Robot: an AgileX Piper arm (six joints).
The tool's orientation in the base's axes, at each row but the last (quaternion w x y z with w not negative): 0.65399, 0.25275, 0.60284, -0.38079; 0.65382, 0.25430, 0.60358, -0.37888; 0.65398, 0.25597, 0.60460, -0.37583; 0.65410, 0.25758, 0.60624, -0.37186; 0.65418, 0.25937, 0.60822, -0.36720; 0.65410, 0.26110, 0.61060, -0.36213; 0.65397, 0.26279, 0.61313, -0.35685; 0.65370, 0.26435, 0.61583, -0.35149; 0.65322, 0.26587, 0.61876, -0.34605; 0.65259, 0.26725, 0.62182, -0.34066; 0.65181, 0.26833, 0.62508, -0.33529; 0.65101, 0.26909, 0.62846, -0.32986
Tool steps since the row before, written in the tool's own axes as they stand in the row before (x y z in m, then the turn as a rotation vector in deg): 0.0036, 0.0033, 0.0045, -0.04, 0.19, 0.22; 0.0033, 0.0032, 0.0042, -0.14, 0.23, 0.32; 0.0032, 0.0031, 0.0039, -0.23, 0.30, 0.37; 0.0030, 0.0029, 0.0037, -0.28, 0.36, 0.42; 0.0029, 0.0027, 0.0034, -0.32, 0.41, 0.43; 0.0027, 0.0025, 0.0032, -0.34, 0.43, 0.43; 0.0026, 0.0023, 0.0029, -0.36, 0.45, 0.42; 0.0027, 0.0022, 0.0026, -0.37, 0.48, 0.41; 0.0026, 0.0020, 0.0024, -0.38, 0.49, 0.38; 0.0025, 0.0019, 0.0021, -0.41, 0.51, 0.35; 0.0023, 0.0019, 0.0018, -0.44, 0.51, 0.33; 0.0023, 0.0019, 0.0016, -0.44, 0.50, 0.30
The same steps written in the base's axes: 0.0053, -0.0023, -0.0033, 0.28, -0.06, 0.05; 0.0050, -0.0021, -0.0030, 0.38, -0.09, 0.15; 0.0048, -0.0018, -0.0030, 0.46, -0.07, 0.24; 0.0045, -0.0017, -0.0028, 0.54, -0.07, 0.29; 0.0042, -0.0015, -0.0027, 0.59, -0.04, 0.33; 0.0039, -0.0014, -0.0025, 0.61, -0.03, 0.34; 0.0036, -0.0012, -0.0025, 0.62, 0.00, 0.36; 0.0033, -0.0010, -0.0026, 0.63, 0.02, 0.37; 0.0030, -0.0009, -0.0025, 0.62, 0.06, 0.37; 0.0028, -0.0007, -0.0025, 0.62, 0.09, 0.40; 0.0026, -0.0004, -0.0023, 0.61, 0.11, 0.43; 0.0025, -0.0002, -0.0023, 0.58, 0.13, 0.43
